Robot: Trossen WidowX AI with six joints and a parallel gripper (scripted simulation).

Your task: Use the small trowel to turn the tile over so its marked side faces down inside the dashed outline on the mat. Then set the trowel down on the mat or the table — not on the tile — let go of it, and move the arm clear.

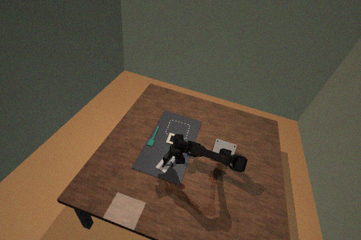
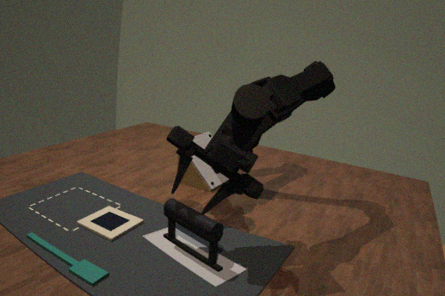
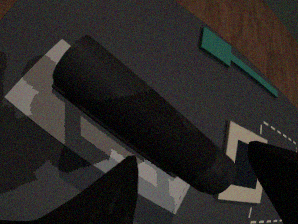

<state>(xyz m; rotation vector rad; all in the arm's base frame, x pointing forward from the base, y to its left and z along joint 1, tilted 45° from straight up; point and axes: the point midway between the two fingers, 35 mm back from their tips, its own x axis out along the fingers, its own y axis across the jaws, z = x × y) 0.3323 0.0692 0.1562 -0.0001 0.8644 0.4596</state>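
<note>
The grey mat is 150 mm to the right of my gripper tip, 110 mm below it and 50 mm ahead of it. Round my gripper tip: green trowel: 190 mm ahead, 120 mm to the right, 90 mm below; then tan tile: 170 mm to the right, 90 mm below, 30 mm ahead.
</note>
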